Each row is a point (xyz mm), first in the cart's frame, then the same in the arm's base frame.
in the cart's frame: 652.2 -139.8 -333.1
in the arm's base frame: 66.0 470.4 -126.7
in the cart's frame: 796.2 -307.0 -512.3
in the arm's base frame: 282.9 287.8 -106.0
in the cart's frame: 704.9 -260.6 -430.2
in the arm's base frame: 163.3 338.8 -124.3
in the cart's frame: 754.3 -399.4 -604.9
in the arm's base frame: 310.6 170.7 -172.3
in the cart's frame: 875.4 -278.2 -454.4
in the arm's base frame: 302.0 340.9 -20.7
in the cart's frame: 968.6 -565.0 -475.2
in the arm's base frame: 365.6 74.3 106.7
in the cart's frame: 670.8 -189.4 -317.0
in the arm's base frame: 65.2 429.4 -89.5
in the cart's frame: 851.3 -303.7 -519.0
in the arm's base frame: 327.5 297.4 -74.2
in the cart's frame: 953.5 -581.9 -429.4
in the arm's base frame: 322.0 66.9 132.5
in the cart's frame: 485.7 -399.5 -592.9
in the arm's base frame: 108.3 134.3 -345.7
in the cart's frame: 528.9 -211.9 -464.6
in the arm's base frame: 63.0 351.6 -280.2
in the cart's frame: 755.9 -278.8 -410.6
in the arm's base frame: 185.5 333.4 -71.4
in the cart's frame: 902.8 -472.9 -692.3
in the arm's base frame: 473.4 100.8 -111.5
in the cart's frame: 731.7 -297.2 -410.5
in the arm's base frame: 166.8 312.3 -82.7
